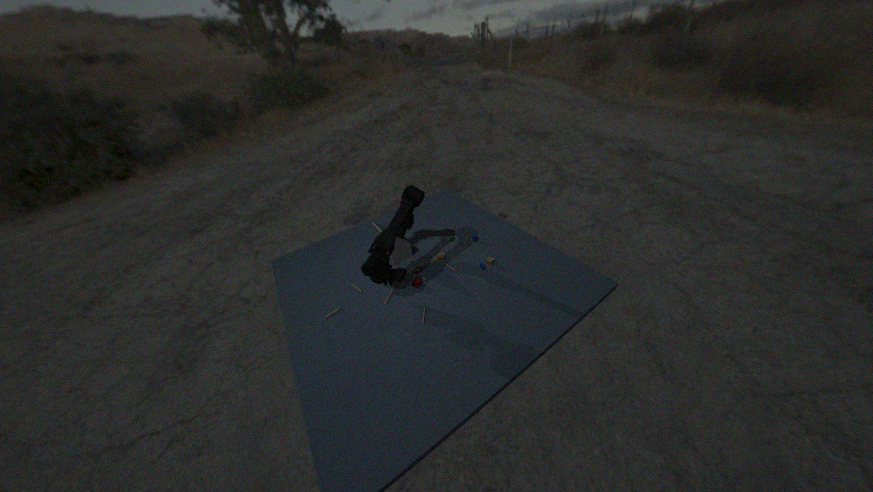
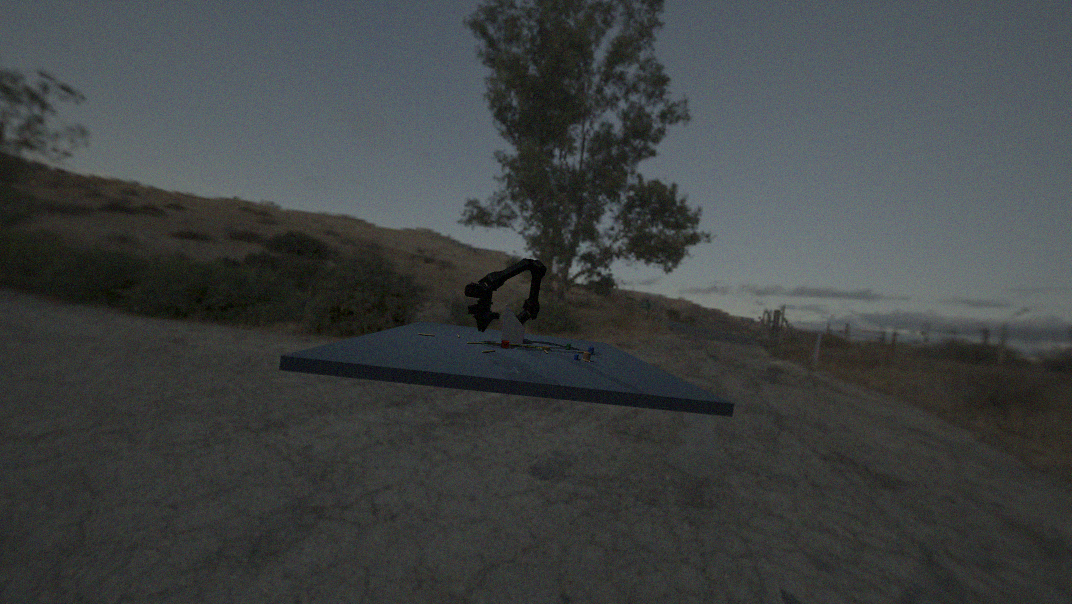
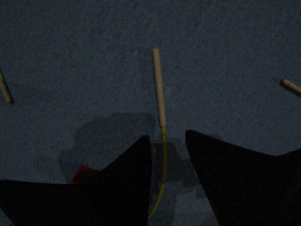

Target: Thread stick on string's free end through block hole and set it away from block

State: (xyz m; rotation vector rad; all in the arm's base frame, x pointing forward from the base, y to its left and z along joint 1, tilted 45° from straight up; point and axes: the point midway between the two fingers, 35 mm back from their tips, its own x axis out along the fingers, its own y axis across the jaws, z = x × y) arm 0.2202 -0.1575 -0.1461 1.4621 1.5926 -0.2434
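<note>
My gripper tip is 10 mm to the left of the thin wooden stick and 50 mm above it. The rest, counted from my gripper tip: green object: 70 mm behind, 470 mm to the left, 40 mm below; then blue object: 210 mm ahead, 410 mm to the left, 50 mm below; then red block: 50 mm ahead, 110 mm to the left, 40 mm below.
</note>
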